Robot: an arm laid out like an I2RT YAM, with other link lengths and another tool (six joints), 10 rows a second.
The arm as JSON. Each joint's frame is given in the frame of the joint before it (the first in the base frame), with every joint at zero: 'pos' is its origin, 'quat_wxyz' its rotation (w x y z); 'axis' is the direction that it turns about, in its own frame. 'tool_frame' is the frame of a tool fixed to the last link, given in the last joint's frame.
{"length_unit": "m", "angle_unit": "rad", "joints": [
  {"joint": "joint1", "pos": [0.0, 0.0, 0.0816], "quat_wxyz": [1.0, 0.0, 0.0, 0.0], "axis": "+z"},
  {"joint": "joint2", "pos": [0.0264, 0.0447, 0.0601], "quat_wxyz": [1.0, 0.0, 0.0, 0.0], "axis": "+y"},
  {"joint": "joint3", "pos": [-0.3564, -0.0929, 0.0], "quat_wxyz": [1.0, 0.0, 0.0, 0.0], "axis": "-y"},
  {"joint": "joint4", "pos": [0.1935, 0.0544, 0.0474], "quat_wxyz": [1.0, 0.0, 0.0, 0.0], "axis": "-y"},
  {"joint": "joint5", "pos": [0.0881, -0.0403, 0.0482], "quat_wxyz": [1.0, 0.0, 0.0, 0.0], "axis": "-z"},
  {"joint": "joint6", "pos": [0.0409, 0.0, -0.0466], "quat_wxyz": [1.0, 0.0, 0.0, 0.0], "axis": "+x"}
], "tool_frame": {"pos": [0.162, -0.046, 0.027], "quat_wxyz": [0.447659, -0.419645, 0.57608, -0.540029]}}
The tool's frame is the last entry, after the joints.
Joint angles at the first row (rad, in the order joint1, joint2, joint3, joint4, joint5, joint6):
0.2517 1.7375 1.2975 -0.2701 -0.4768 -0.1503
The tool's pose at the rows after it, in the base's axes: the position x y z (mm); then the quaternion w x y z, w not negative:
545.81, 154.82, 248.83, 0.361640, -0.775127, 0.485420, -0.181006
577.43, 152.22, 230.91, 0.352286, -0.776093, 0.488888, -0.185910
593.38, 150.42, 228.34, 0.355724, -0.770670, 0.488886, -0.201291
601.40, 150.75, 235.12, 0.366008, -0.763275, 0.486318, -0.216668
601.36, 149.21, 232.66, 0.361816, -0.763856, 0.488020, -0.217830
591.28, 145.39, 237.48, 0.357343, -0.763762, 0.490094, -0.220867
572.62, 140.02, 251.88, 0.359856, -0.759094, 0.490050, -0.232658
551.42, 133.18, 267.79, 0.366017, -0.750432, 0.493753, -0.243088
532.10, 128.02, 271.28, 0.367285, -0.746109, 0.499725, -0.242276
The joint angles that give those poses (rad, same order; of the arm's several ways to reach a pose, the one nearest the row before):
0.2347 1.9155 1.4248 -0.3051 -0.4771 -0.1947
0.2209 2.0137 1.5169 -0.3145 -0.4664 -0.2101
0.2179 2.0462 1.5339 -0.2717 -0.4495 -0.2101
0.2194 2.0494 1.5279 -0.2211 -0.4387 -0.2040
0.2194 2.0509 1.5263 -0.2239 -0.4311 -0.2055
0.2209 2.0173 1.4958 -0.2301 -0.4189 -0.2056
0.2255 1.9453 1.4207 -0.2042 -0.4005 -0.2010
0.2286 1.8640 1.3394 -0.1735 -0.3851 -0.1841
0.2301 1.8058 1.2673 -0.1535 -0.3805 -0.1673

